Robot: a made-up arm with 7 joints. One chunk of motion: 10 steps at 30 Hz.
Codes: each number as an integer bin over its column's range. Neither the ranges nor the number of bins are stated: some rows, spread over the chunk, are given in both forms.
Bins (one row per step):
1: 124 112 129 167 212 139
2: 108 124 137 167 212 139
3: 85 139 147 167 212 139
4: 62 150 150 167 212 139
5: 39 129 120 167 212 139
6: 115 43 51 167 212 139
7: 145 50 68 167 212 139
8: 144 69 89 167 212 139
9: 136 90 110 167 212 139
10: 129 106 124 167 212 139
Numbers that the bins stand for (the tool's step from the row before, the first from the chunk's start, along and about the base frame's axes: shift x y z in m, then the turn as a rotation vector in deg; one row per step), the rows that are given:
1: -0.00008 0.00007 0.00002 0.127 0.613 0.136
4: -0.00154 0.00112 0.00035 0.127 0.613 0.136
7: 0.00041 -0.00163 -0.00093 0.127 0.613 0.136
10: 0.00004 -0.00009 -0.00005 0.127 0.613 0.136
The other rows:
2: -0.00046 0.00040 0.00015 0.127 0.613 0.136
3: -0.00100 0.00082 0.00031 0.127 0.613 0.136
5: -0.00208 0.00054 -0.00012 0.127 0.613 0.136
6: -0.00029 -0.00182 -0.00120 0.127 0.613 0.136
8: 0.00039 -0.00111 -0.00060 0.127 0.613 0.136
9: 0.00020 -0.00053 -0.00027 0.127 0.613 0.136

